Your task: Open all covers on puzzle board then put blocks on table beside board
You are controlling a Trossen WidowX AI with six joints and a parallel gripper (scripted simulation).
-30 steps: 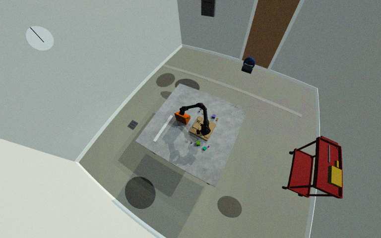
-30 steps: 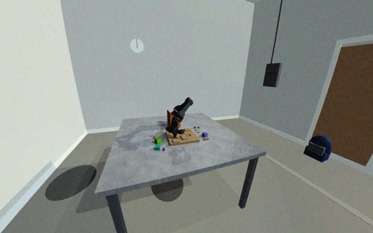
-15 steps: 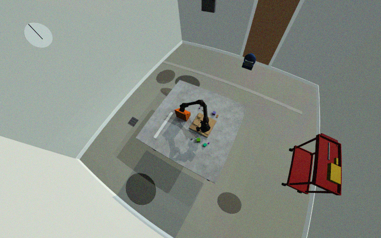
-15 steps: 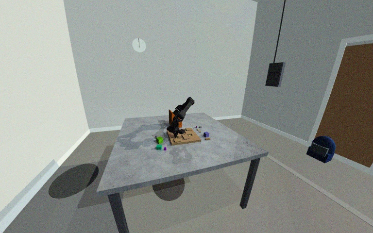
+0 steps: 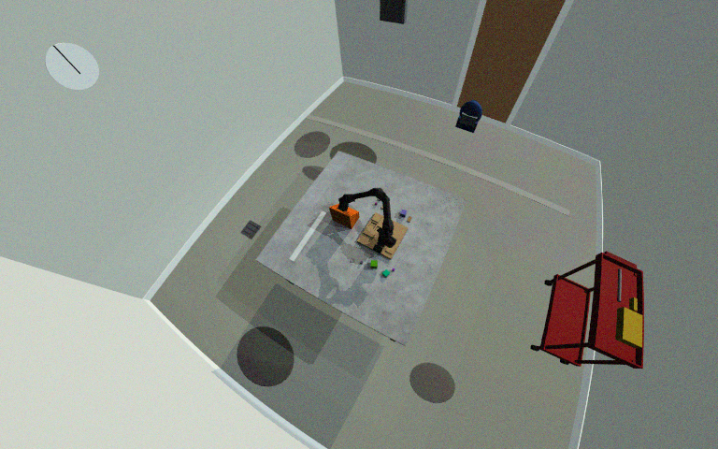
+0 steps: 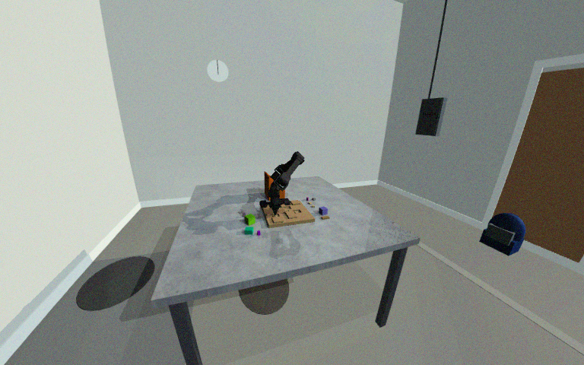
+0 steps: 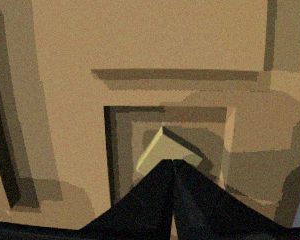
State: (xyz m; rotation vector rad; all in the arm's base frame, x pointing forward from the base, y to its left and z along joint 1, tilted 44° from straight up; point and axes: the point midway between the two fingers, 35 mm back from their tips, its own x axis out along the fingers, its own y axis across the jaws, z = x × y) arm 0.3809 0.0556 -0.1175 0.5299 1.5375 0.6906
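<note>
The green block is 30 mm ahead of my gripper tip and 160 mm to the right of it. The rest, counted from my gripper tip: small brown piece: 60 mm ahead, 320 mm to the left, 20 mm below; teal block: 140 mm ahead, 170 mm to the right, 10 mm below; small purple block: 170 mm ahead, 120 mm to the right, 10 mm below.
</note>
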